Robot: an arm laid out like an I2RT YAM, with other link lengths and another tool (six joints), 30 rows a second.
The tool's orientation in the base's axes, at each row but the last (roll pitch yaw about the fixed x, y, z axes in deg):
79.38 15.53 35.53
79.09 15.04 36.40
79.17 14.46 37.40
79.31 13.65 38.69
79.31 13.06 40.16
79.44 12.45 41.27
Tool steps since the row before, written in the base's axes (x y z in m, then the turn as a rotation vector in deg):
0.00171 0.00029 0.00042 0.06 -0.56 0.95
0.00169 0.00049 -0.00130 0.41 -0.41 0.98
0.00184 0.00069 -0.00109 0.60 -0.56 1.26
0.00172 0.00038 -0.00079 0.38 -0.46 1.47
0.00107 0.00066 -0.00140 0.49 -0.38 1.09
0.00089 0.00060 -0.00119 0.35 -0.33 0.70
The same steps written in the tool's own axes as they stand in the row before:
0.00139 0.00067 0.00090 -0.52 0.74 0.64
0.00193 -0.00093 0.00044 -0.17 0.84 0.75
0.00209 -0.00068 0.00045 -0.18 1.08 1.03
0.00172 -0.00053 0.00069 -0.34 1.30 0.85
0.00153 -0.00110 -0.00002 -0.12 0.96 0.80
0.00130 -0.00094 -0.00004 -0.11 0.59 0.60

